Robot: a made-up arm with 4 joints.
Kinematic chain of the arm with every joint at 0, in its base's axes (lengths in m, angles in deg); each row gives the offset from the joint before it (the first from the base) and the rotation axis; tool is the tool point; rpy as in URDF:
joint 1: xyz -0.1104 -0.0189 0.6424 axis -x
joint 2: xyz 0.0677 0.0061 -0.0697 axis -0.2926 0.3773 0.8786
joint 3: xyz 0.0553 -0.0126 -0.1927 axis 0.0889 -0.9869 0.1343
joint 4: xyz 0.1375 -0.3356 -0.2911 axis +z
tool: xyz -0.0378 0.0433 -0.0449 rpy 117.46 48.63 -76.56
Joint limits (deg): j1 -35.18..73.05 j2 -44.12..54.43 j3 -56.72..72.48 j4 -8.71..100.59
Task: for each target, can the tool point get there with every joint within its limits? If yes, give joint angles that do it. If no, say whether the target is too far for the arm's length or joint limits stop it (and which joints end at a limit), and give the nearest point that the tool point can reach.
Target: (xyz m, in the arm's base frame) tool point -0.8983 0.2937 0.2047
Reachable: no: too far | nearest point -0.2890 0.2120 0.0774 | short by 0.628 m
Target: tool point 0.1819 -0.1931 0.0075
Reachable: yes | joints -12.94 13.41 10.37 35.72
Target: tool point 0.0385 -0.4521 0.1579
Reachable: yes | joints -0.83 45.65 -31.64 25.24
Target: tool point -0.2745 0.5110 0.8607
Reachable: no: joint limits stop it (at a limit: joint 1, joint 2, joint 3) | nearest point -0.2360 0.2651 0.1164 | short by 0.785 m
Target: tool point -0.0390 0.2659 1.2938
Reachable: no: joint limits stop it (at a limit: joint 1, joint 2, joint 3, joint 4) | nearest point 0.2285 -0.3692 0.9936 | short by 0.752 m
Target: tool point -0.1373 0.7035 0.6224
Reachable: no: joint limits stop it (at a limit: joint 1, joint 2, joint 3, joint 4) | nearest point -0.2210 0.2716 0.1124 | short by 0.674 m
